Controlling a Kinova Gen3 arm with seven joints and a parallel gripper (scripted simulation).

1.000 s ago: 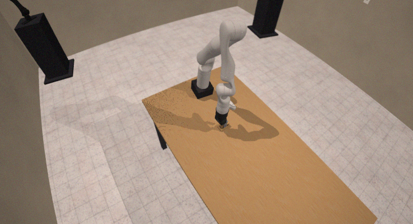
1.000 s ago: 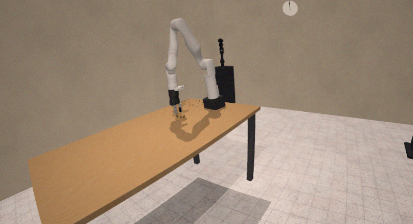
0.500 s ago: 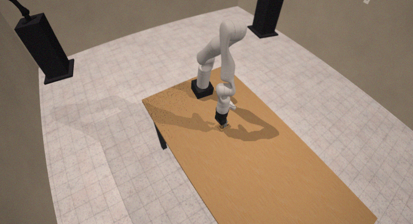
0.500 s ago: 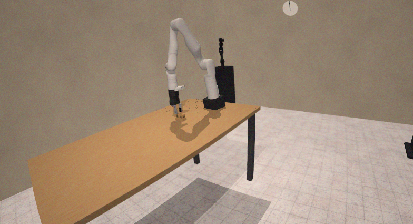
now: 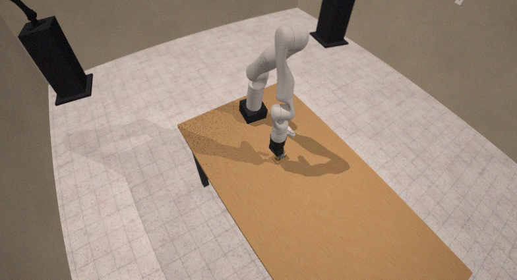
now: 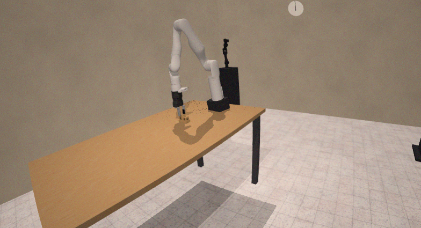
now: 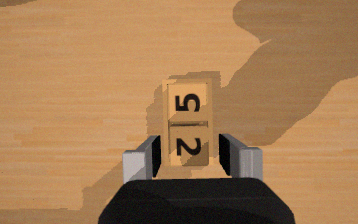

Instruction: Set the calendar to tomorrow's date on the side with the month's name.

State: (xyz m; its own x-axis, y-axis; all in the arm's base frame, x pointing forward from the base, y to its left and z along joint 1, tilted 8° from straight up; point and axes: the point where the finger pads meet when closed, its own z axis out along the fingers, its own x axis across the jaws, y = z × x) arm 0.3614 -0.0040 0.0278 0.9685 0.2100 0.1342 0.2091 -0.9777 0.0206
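Right now the wooden date cube is 40 mm below my hand. From my hand the other things lie so: wooden tray: 60 mm below, 20 mm to the left, 10 mm behind.
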